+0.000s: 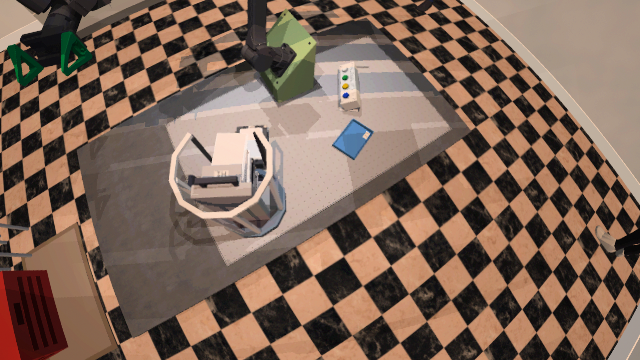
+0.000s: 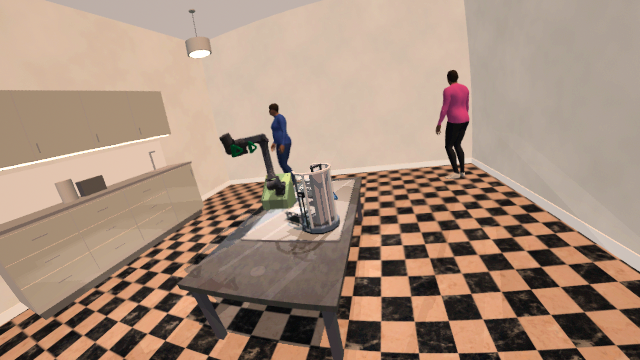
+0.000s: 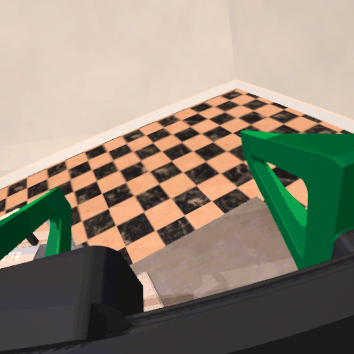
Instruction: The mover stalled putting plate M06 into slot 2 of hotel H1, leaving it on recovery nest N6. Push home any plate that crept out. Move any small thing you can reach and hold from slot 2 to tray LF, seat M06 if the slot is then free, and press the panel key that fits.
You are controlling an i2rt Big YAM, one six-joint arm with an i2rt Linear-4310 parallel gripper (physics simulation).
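Seen in the pictures: gripper, between the fingertips: (image 1: 42, 79) (image 2: 249, 148) (image 3: 149, 170); arm's base, origin of its link: (image 1: 283, 60) (image 2: 280, 188).
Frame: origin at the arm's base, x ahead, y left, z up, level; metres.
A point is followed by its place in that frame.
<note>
My gripper (image 1: 45, 75) @[x 0.152, y -0.601, z 0.443 m] (image 2: 244, 149) @[x 0.152, y -0.601, z 0.443 m] (image 3: 149, 170) @[x 0.152, y -0.601, z 0.443 m] is open and empty, raised in the air beyond the table edge, well away from the equipment. A round cage tower with a pale top ring (image 1: 215, 216) @[x 0.510, y -0.444, z 0.243 m] and a blue-grey base (image 2: 322, 230) @[x 0.446, y -0.505, z -0.125 m] stands on the perforated board (image 1: 310, 172) @[x 0.422, y -0.137, z -0.151 m]; pale blocks (image 1: 227, 147) @[x 0.348, y -0.352, z 0.182 m] and a dark bar (image 1: 215, 180) @[x 0.449, y -0.406, z 0.262 m] show within or beside it. The hotel slots, plate M06, nest N6 and any small thing in slot 2 cannot be made out. A blue tray (image 1: 350, 141) @[x 0.397, y 0.075, z -0.148 m] with a small pale label lies flat. A white panel (image 1: 351, 95) @[x 0.247, y 0.177, z -0.078 m] has green, yellow, blue and whitish keys.
The arm's green wedge-shaped base (image 1: 300, 67) @[x 0.074, y 0.036, z 0.005 m] (image 2: 277, 201) @[x -0.025, y -0.070, z -0.088 m] stands at the table's edge, near the panel. The dark grey table (image 1: 130, 280) @[x 0.408, y -0.954, z -0.164 m] (image 2: 270, 280) @[x 0.256, y -0.912, z -0.164 m] extends past the board. A red cabinet (image 1: 37, 315) is beyond one end. Two people (image 2: 281, 131) (image 2: 456, 107) stand on the floor.
</note>
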